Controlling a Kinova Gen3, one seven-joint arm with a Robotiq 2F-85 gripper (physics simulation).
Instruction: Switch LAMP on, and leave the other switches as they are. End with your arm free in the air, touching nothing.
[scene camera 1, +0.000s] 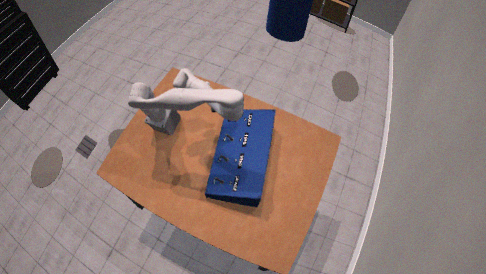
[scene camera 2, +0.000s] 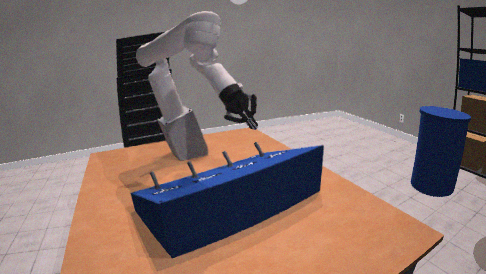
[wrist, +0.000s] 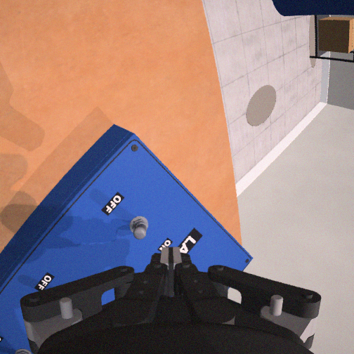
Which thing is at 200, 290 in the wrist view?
The gripper.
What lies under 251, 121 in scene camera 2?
The gripper.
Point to a blue switch panel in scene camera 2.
186, 214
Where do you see a blue switch panel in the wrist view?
84, 225
